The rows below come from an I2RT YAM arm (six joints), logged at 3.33 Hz.
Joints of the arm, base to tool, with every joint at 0 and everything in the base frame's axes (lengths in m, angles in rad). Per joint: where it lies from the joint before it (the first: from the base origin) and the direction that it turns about. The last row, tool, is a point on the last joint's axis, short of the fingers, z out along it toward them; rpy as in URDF.
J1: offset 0 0 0.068 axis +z
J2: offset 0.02 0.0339 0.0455 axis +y
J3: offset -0.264 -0.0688 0 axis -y
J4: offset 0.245 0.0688 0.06 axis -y
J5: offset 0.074 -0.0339 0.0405 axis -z
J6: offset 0.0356 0 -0.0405 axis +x
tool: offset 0 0 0 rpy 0 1.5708 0
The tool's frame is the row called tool.
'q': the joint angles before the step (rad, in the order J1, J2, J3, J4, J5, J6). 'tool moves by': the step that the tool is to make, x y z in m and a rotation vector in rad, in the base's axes. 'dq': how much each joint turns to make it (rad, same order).
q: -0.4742, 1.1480, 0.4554, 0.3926, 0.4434, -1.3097
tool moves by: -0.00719, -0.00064, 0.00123, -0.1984, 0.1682, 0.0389
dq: -0.0144, -0.0252, -0.0386, 0.0821, 0.0154, -0.2877
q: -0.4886, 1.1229, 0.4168, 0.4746, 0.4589, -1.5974
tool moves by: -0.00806, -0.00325, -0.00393, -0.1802, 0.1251, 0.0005
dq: -0.0272, 0.0029, -0.0577, 0.1483, 0.0137, -0.2458
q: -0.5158, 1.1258, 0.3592, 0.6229, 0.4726, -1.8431
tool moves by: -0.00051, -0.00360, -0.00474, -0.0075, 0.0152, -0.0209
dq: -0.0134, 0.0258, -0.0081, 0.0312, 0.0095, -0.0145
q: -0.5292, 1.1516, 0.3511, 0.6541, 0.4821, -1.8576
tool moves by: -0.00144, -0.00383, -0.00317, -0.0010, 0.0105, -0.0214
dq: -0.0167, 0.0163, -0.0040, 0.0147, 0.0056, -0.0062
